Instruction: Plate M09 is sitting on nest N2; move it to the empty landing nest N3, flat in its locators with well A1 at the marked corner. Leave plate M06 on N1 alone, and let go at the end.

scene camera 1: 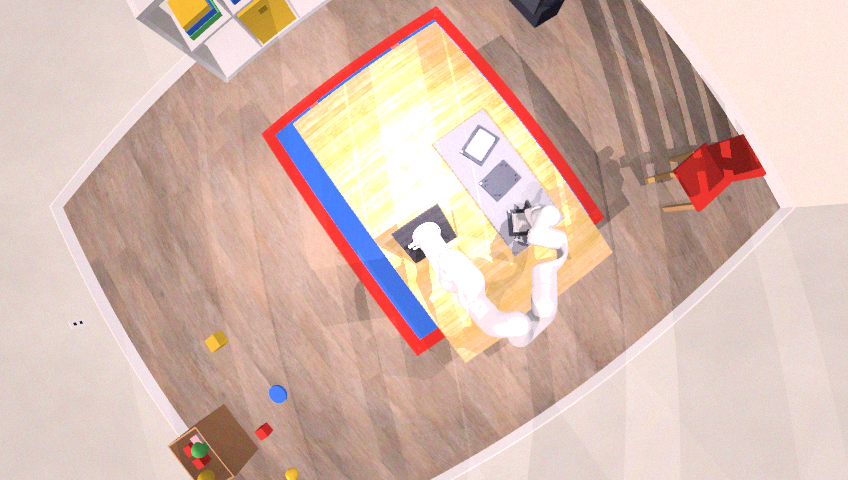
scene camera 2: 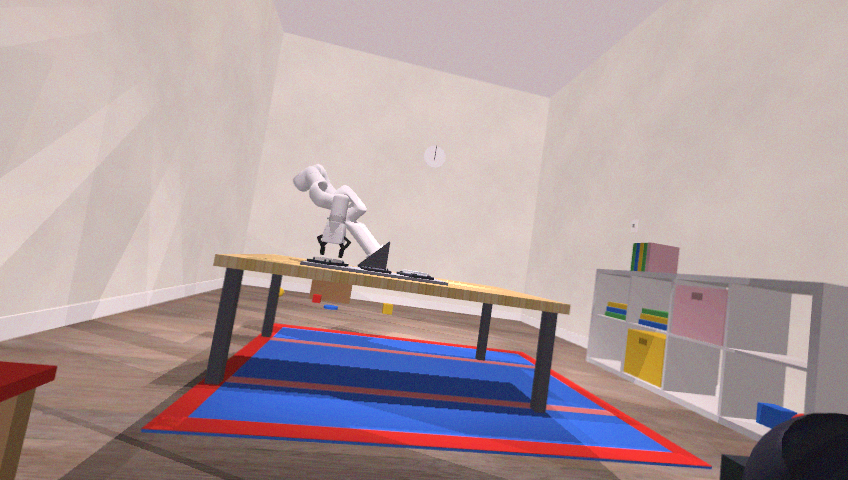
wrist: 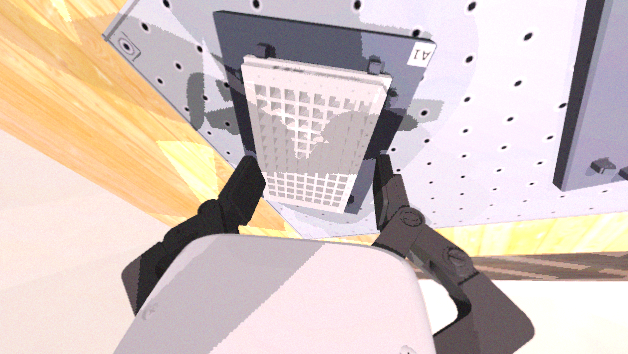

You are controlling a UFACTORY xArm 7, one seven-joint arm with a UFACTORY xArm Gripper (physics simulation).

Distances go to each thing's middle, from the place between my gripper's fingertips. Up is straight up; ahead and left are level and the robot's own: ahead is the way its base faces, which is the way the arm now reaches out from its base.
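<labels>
So you can picture the dark grey locator pegs point(wrist: 405, 58): my hand is 3 cm above the pegs and 1 cm to the left of the pegs.
</labels>
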